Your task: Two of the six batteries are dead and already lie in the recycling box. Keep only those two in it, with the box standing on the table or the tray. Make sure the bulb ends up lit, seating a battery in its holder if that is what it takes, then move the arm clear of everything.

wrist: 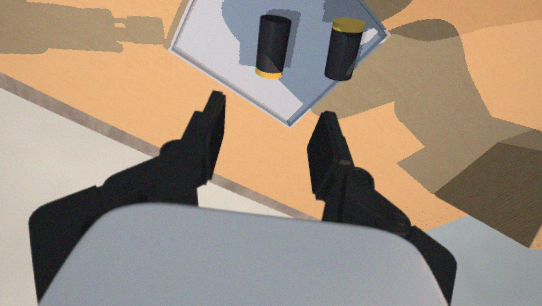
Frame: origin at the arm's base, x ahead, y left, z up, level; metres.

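Seen in the pictures: gripper, fingertip midpoint: (270, 121).
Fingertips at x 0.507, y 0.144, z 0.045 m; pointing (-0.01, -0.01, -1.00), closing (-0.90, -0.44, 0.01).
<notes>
Offsets run from my fingertips to a thing's middle. Level surfaces: height alone.
Two black batteries with yellow end bands are on the light grey tray {dy +0.000, dx -0.005, dz -0.170 m} (231, 86) at the top of the wrist view. The left battery {dy +0.008, dx -0.004, dz -0.156 m} (273, 47) has its yellow band toward the bottom of the view. The right battery {dy -0.041, dx -0.071, dz -0.156 m} (344, 50) has its yellow end toward the top. My gripper (270, 121) is open and empty, with its fingers below the tray's near corner and apart from both batteries. The recycling box, the battery holders and the bulb do not show in this view.
The orange wooden table {dz -0.176 m} (120, 95) lies around the tray, and its edge runs diagonally from the left to below the fingers. A dark brown ribbed surface (492, 192) is at the right. Shadows of the arm fall across the table and tray.
</notes>
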